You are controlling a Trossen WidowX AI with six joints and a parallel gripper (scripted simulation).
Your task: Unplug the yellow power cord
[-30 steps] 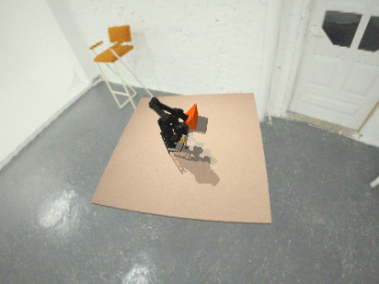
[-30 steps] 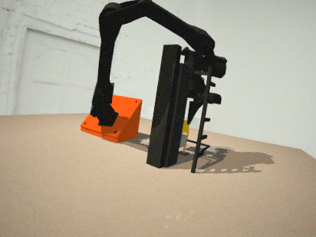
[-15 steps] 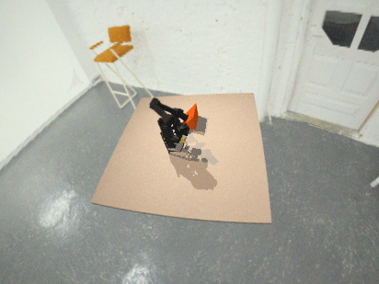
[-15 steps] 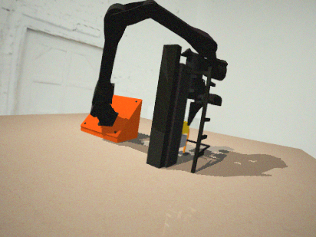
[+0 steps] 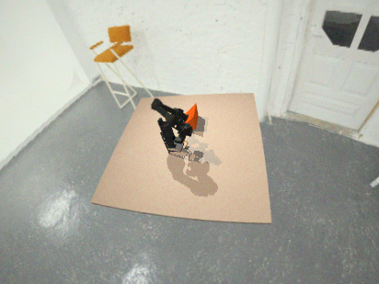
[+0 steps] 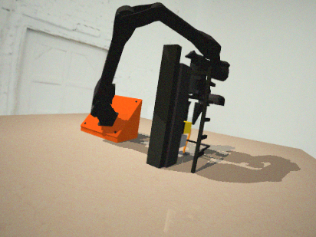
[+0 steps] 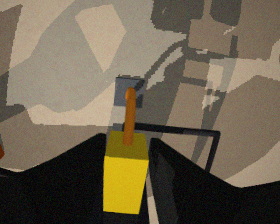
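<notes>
Right now my gripper tip is 4 cm to the left of the yellow plug and 1 cm past it.
</notes>
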